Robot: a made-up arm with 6 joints.
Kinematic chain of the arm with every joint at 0, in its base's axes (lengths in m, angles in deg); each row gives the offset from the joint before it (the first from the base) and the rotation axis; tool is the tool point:
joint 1: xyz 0 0 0.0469 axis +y
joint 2: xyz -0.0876 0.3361 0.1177 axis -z
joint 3: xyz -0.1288 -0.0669 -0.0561 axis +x
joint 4: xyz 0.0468 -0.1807 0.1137 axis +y
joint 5: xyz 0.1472 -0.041 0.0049 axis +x
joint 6: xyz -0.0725 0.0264 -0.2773 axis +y
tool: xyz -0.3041 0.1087 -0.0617
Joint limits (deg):
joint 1: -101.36..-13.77
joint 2: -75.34..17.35
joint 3: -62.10..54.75
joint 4: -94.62..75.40
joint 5: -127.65..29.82
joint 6: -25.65..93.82
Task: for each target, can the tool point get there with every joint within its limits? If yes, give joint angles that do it. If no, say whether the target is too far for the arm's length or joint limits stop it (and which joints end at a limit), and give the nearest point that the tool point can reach.
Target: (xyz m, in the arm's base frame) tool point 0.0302 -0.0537 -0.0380
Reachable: yes | joints -52.66 -4.12 7.45 -80.21 -91.93 43.34
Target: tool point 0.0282 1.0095 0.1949
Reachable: no: joint limits stop it (at a limit: joint 1, joint 2, joint 3, joint 4, joint 6) | nearest point 0.0347 0.6922 0.1969 | short by 0.317 m
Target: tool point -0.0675 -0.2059 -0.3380
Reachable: yes | joints -53.35 -11.07 35.47 21.31 -82.87 12.33
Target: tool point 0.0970 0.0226 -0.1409
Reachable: yes | joints -49.77 -8.74 34.57 -73.44 -110.41 50.20
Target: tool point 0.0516 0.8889 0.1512
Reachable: no: joint limits stop it (at a limit: joint 2, joint 3, joint 4, joint 6) | nearest point 0.0587 0.6911 0.1656 | short by 0.198 m
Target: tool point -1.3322 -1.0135 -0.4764
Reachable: no: too far | nearest point -0.6239 -0.2795 -0.1982 | short by 1.057 m
